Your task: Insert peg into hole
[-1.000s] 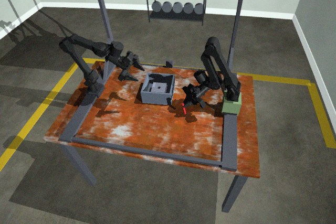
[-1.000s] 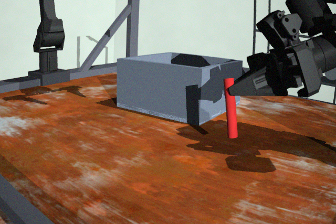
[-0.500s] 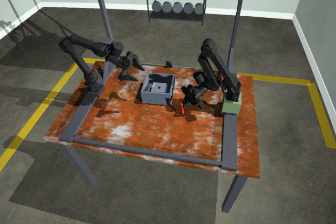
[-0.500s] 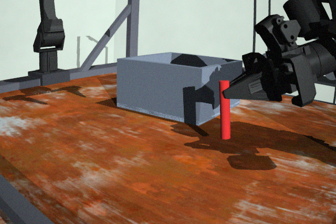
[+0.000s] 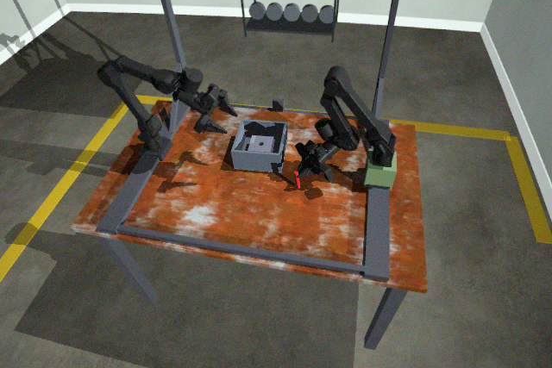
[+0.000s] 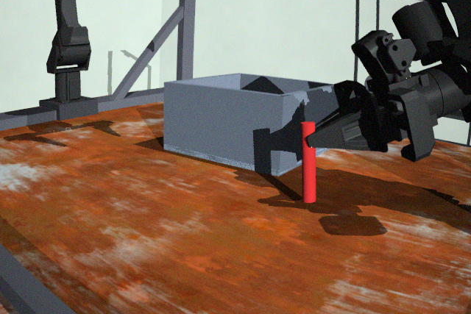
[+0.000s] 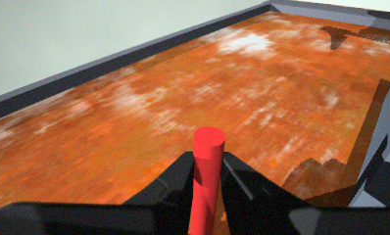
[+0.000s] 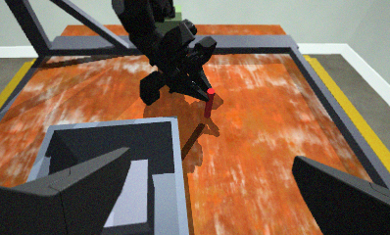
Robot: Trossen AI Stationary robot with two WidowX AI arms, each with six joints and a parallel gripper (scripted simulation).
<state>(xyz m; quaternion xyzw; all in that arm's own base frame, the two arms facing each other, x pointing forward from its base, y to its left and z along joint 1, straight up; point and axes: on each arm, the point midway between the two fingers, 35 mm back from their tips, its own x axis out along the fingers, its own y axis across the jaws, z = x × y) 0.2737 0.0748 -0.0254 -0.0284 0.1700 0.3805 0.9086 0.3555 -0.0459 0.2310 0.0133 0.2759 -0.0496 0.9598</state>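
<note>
My left gripper is now 13 cm past the grey plate, 19 cm to the left of it and 4 cm above it. From my left hand the other things lie so: red peg: 2 cm ahead, 2 cm to the right, 3 cm below; grey box: 13 cm behind, 19 cm to the right, 5 cm below.
</note>
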